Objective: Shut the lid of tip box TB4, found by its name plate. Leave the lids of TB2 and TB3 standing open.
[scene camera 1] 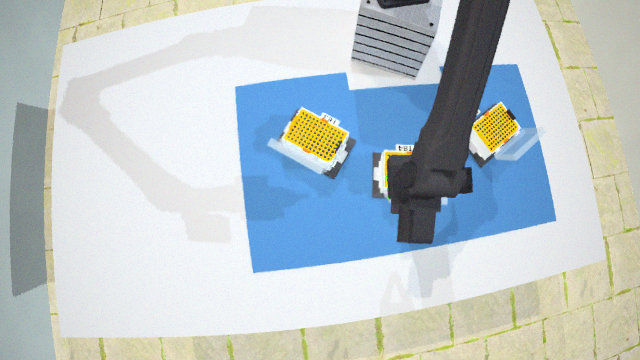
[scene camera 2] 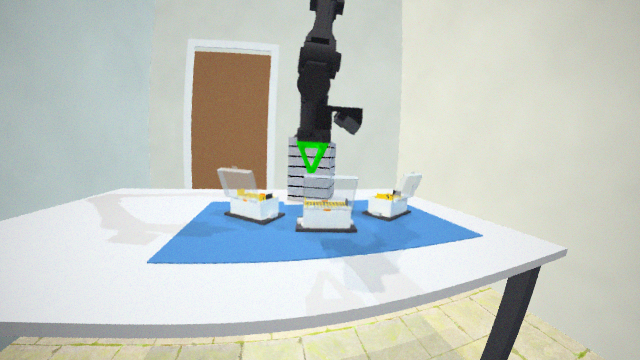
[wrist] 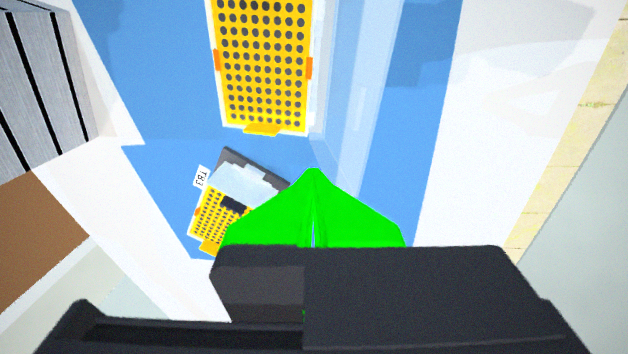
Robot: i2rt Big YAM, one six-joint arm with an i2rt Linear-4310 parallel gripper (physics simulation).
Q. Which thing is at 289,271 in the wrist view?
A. The gripper.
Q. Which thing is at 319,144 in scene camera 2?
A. The gripper.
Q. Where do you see a blue mat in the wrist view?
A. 162,66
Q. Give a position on a blue mat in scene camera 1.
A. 296,218
